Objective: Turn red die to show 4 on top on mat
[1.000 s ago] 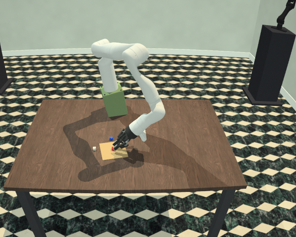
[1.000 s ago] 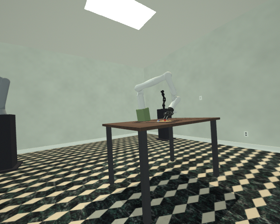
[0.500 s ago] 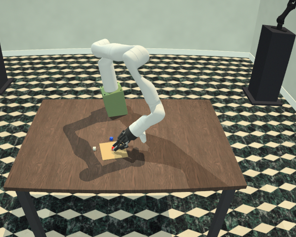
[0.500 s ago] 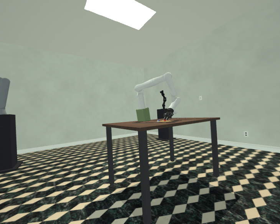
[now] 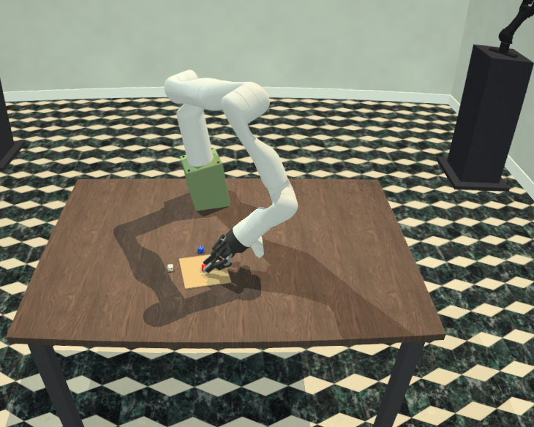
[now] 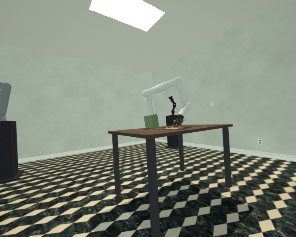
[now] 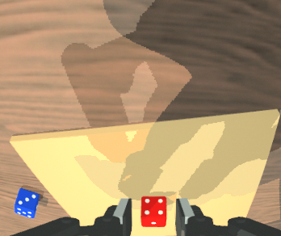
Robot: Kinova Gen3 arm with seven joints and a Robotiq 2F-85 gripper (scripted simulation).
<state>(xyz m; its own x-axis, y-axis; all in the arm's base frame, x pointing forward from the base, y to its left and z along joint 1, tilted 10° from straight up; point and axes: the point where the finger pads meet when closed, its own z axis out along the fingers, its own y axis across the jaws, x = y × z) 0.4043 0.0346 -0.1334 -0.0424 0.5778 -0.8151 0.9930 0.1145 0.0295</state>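
Right now the red die is 1 cm to the right of my hand and 1 cm below it. Round my hand: mat (2 cm to the right, 2 cm below); then white die (12 cm to the right, 2 cm below); then blue die (9 cm behind, 3 cm to the right, 2 cm below).
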